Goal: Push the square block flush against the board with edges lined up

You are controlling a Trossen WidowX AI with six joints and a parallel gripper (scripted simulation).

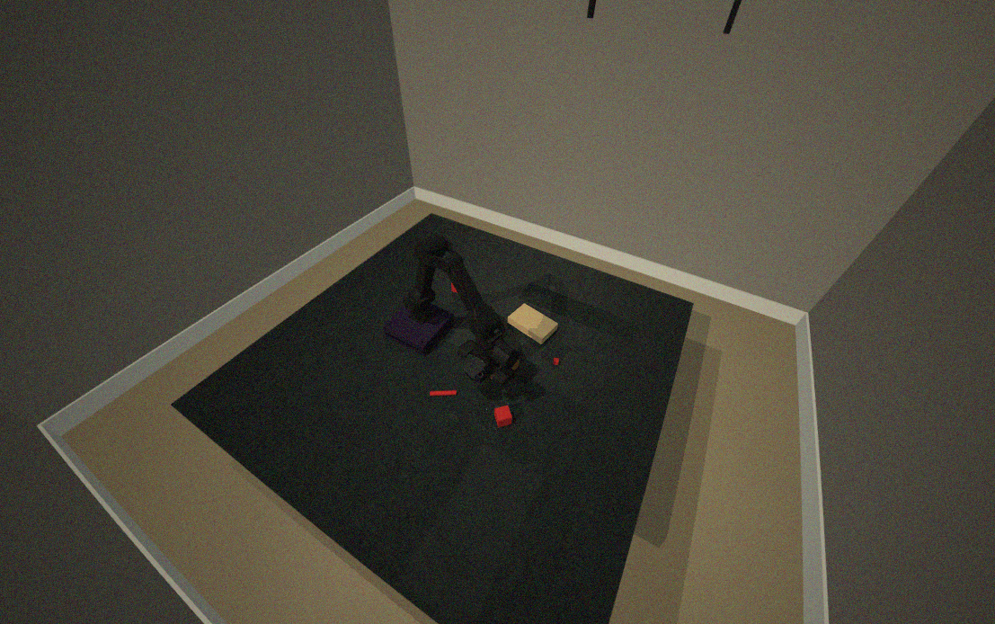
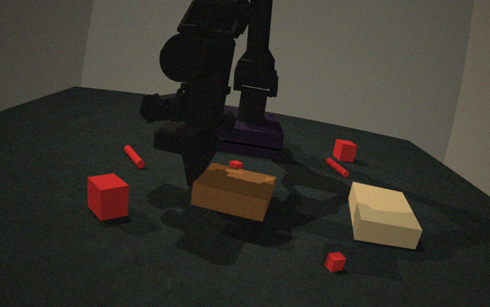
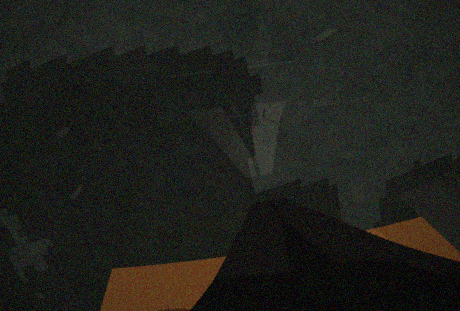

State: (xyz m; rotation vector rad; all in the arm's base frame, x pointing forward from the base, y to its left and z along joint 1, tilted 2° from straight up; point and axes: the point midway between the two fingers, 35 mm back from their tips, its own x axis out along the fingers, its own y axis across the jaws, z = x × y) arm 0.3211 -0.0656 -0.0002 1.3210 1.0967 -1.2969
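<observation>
Now: the square block 60 mm to the left of my gripper tip, 10 mm ahead of it and 10 mm above it. Also, from my gripper tip: cream board 290 mm to the left, 10 mm ahead, 10 mm above.
</observation>
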